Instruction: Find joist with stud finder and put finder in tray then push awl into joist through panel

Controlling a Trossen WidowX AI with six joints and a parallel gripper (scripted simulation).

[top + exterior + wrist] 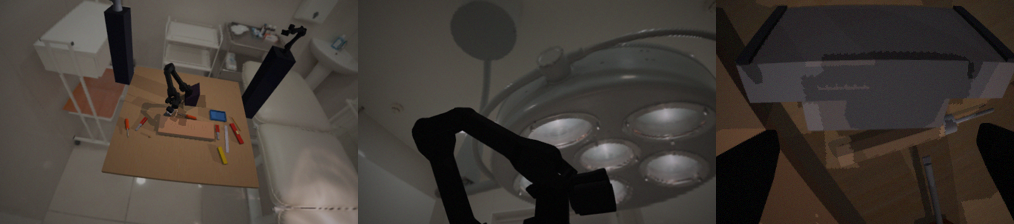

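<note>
The stud finder lies 5 cm below my gripper tip and 2 cm behind it. Round my gripper tip: brown-handled awl (7 cm below, 4 cm to the left, 3 cm behind); then green light (6 cm below, 3 cm behind, 2 cm to the left); then blue tray (47 cm to the left, 10 cm behind, 6 cm below).
</note>
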